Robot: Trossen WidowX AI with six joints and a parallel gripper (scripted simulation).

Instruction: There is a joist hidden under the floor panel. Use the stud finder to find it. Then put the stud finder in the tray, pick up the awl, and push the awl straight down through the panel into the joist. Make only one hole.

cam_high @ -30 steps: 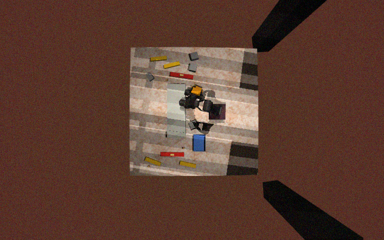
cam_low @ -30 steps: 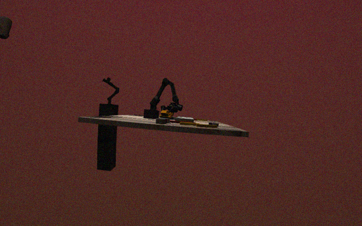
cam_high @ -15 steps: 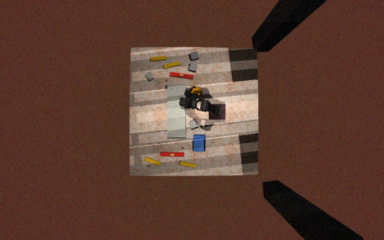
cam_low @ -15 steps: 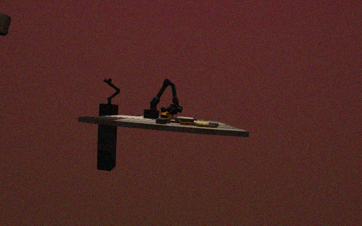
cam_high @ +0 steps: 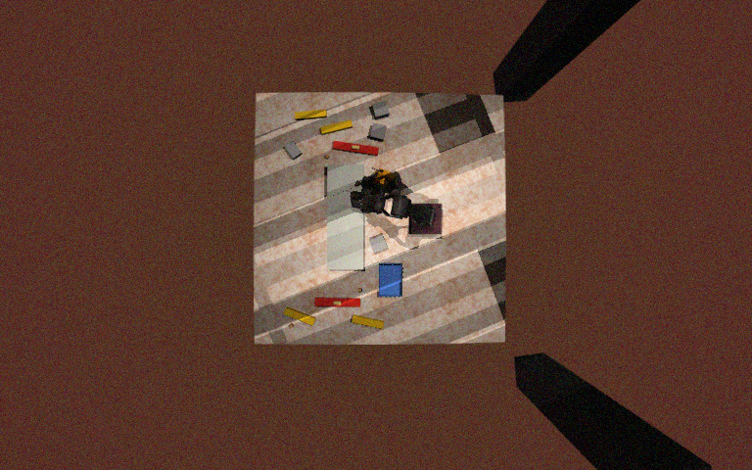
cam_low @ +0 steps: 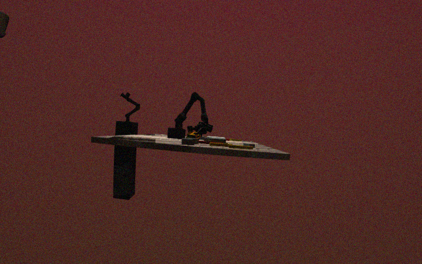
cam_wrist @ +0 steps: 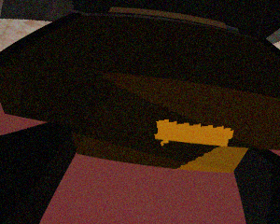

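Right now my gripper tip is 1 cm to the left of the stud finder, 1 cm short of it and 1 cm above it. Also, from my gripper tip: blue tray (52 cm to the left, 5 cm below, 3 cm ahead); awl (6 cm below, 3 cm to the right, 2 cm ahead).
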